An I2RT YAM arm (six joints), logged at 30 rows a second.
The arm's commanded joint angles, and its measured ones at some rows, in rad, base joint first. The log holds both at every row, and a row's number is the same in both.
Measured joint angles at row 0:
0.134 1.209 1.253 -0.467 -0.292 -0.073
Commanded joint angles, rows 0 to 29:
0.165 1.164 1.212 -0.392 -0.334 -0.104
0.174 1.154 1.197 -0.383 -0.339 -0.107
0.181 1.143 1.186 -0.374 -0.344 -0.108
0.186 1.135 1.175 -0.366 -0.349 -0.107
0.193 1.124 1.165 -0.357 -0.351 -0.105
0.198 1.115 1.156 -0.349 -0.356 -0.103
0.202 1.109 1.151 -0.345 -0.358 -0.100
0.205 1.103 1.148 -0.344 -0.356 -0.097
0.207 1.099 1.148 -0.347 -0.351 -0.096
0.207 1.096 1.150 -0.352 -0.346 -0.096
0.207 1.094 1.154 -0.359 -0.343 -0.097
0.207 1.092 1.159 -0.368 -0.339 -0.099
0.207 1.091 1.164 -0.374 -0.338 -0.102
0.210 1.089 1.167 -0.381 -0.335 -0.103
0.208 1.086 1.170 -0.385 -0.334 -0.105
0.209 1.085 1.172 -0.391 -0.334 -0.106
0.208 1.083 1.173 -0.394 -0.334 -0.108
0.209 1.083 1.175 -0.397 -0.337 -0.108
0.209 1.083 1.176 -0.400 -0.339 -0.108
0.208 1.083 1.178 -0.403 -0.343 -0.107
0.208 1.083 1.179 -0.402 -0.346 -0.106
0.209 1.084 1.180 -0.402 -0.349 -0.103
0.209 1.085 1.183 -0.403 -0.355 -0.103
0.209 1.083 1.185 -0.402 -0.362 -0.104
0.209 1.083 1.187 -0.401 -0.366 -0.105
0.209 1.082 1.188 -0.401 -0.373 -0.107
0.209 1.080 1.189 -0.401 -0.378 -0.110
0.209 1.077 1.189 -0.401 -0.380 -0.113
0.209 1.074 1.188 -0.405 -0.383 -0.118
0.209 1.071 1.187 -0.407 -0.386 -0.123
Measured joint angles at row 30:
0.204 1.103 1.153 -0.436 -0.340 -0.097
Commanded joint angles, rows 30 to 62:
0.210 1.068 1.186 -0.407 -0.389 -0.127
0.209 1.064 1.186 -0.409 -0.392 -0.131
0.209 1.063 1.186 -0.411 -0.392 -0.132
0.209 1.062 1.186 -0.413 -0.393 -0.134
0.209 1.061 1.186 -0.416 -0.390 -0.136
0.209 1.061 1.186 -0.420 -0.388 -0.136
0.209 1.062 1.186 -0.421 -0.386 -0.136
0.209 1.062 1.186 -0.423 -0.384 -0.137
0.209 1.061 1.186 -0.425 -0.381 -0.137
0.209 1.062 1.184 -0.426 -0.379 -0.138
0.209 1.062 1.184 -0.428 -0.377 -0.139
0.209 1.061 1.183 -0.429 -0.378 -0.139
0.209 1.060 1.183 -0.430 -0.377 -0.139
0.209 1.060 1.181 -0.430 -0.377 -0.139
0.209 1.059 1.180 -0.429 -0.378 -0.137
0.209 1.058 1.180 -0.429 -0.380 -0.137
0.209 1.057 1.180 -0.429 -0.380 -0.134
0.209 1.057 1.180 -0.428 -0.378 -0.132
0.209 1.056 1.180 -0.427 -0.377 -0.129
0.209 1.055 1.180 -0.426 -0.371 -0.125
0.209 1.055 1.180 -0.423 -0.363 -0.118
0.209 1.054 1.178 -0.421 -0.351 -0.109
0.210 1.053 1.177 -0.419 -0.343 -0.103
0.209 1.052 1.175 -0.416 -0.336 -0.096
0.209 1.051 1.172 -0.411 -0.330 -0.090
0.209 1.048 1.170 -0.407 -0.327 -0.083
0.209 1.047 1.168 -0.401 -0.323 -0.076
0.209 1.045 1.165 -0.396 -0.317 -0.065
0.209 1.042 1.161 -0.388 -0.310 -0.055
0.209 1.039 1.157 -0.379 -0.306 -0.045
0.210 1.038 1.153 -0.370 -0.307 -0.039
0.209 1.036 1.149 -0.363 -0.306 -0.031
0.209 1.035 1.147 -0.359 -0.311 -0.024
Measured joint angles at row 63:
0.204 1.066 1.152 -0.444 -0.314 -0.064
